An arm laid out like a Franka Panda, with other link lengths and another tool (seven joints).
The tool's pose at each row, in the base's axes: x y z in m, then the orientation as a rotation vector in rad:
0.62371, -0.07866, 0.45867, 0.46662, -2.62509, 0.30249
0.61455, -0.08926, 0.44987, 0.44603, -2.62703, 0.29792
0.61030, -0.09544, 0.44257, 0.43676, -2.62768, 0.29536
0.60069, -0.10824, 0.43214, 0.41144, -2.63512, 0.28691
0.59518, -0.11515, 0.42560, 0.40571, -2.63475, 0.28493
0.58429, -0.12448, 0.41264, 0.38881, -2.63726, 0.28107
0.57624, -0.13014, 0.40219, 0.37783, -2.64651, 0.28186
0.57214, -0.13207, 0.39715, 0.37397, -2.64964, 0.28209
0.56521, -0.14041, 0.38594, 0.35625, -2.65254, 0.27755
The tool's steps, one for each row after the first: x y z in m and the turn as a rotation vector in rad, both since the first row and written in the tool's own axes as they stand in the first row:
0.00645, -0.00516, 0.01434, -0.00702, 0.00249, 0.01353
0.00827, -0.00829, 0.02416, -0.01055, 0.00376, 0.01950
0.01493, -0.01509, 0.04072, -0.02081, 0.00157, 0.03675
0.01836, -0.01851, 0.05059, -0.02331, 0.00303, 0.04022
0.02396, -0.02131, 0.06888, -0.02904, 0.00385, 0.05155
0.02735, -0.02213, 0.08280, -0.02988, -0.00293, 0.06102
0.02895, -0.02171, 0.08937, -0.03021, -0.00521, 0.06431
0.03178, -0.02531, 0.10428, -0.03650, -0.00482, 0.07616

